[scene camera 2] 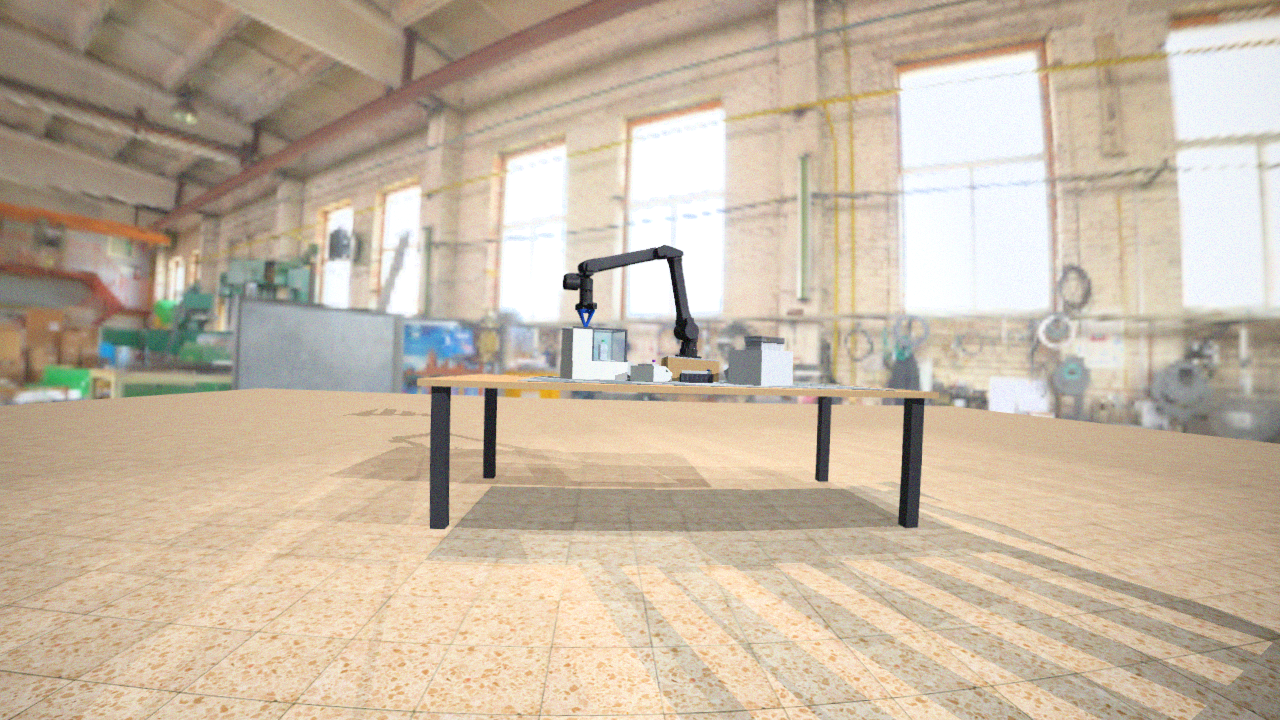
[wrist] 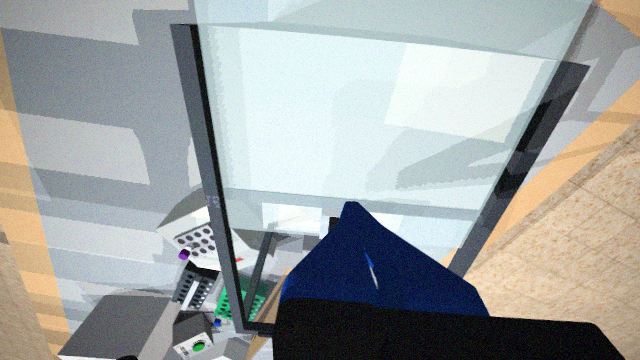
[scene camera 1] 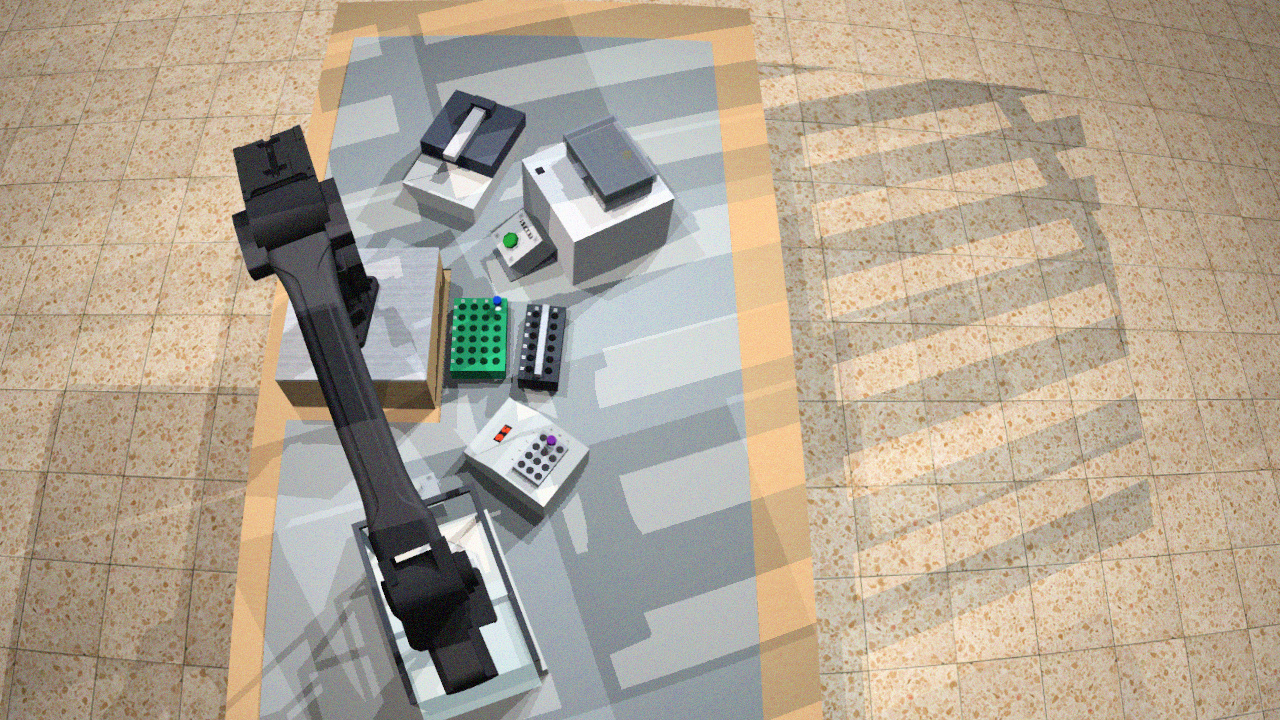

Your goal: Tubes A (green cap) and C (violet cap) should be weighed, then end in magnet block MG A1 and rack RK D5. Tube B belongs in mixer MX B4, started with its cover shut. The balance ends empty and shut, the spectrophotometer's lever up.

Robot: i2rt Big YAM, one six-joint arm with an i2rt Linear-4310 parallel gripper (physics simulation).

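Places are measured from the arm's base along level axes (x right, y ahead, z up), in metres.
Pixels of known places: gripper, fingertip midpoint: (wrist: 350, 211); arm's base, link origin: (scene camera 2: 687, 359).
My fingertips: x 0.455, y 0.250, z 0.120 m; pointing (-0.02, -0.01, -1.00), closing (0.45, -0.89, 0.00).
Ahead of a thing's pixels: the offset from my fingertips to its top centre. "spot": to the spot under its first point.
My gripper (scene camera 2: 586, 323) (wrist: 350, 211) is shut, its blue fingertips together over the glass-topped balance (scene camera 1: 514, 591) (scene camera 2: 575, 353) (wrist: 202, 140); the arm hides it in scene camera 1. The violet-capped tube {dy +0.086, dx -0.292, dz -0.132 m} (scene camera 1: 550, 439) (wrist: 184, 254) stands in the hole block of a white device {dy +0.049, dx -0.285, dz -0.149 m} (scene camera 1: 547, 497) with a red display. The blue-capped tube {dy -0.027, dx -0.526, dz -0.165 m} (scene camera 1: 496, 300) (wrist: 217, 322) stands at a corner of the green rack {dy -0.050, dx -0.476, dz -0.189 m} (scene camera 1: 477, 375) (wrist: 223, 306). A dark block {spot: dy +0.056, dx -0.404, dz -0.202 m} (scene camera 1: 540, 385) with a white strip stands beside it. I cannot make out a green-capped tube; the balance's inside is partly hidden.
A white box {dy +0.074, dx -0.695, dz -0.029 m} (scene camera 1: 595, 250) (scene camera 2: 760, 365) with a grey top stands farther up the table, beside a small box {spot: dy -0.010, dx -0.603, dz -0.163 m} (scene camera 1: 514, 258) with a green button. A white unit {spot: dy -0.144, dx -0.726, dz -0.174 m} (scene camera 1: 447, 193) with a navy lid {spot: dy -0.059, dx -0.816, dz -0.139 m} (scene camera 1: 503, 143) is behind them. The arm stands on a wooden box (scene camera 1: 358, 393) (scene camera 2: 702, 364).
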